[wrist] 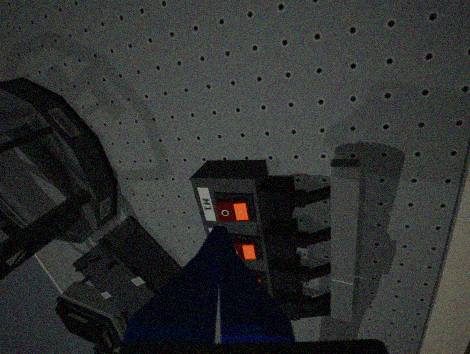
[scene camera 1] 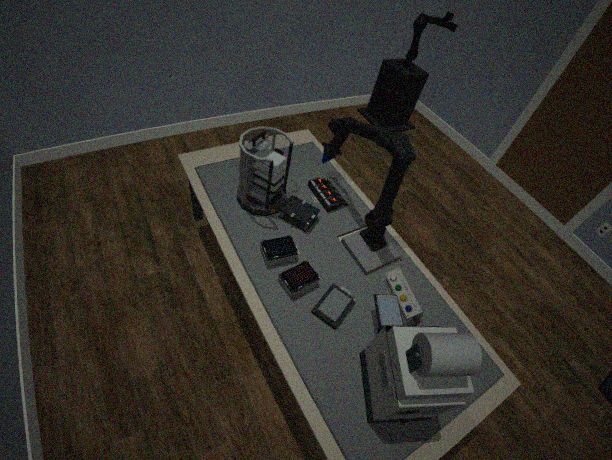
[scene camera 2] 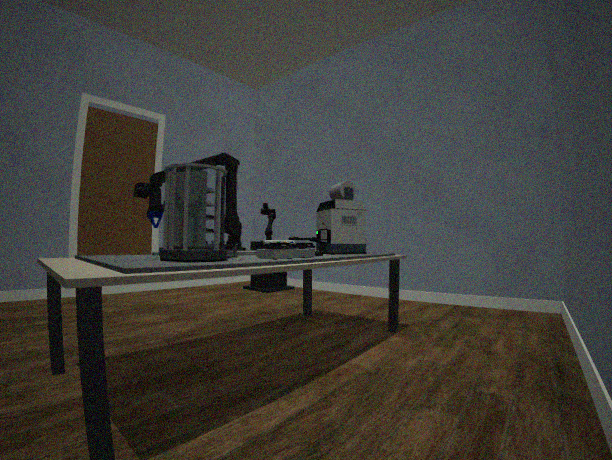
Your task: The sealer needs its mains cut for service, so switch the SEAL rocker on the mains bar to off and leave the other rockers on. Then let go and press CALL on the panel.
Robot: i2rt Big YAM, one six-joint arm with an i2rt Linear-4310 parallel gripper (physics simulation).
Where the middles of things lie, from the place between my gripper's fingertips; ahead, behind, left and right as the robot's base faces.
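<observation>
There is the wire cage rack (scene camera 1: 255, 173), and my hand is 5 cm below it, 1 cm to the right of it and 35 cm short of it.
</observation>
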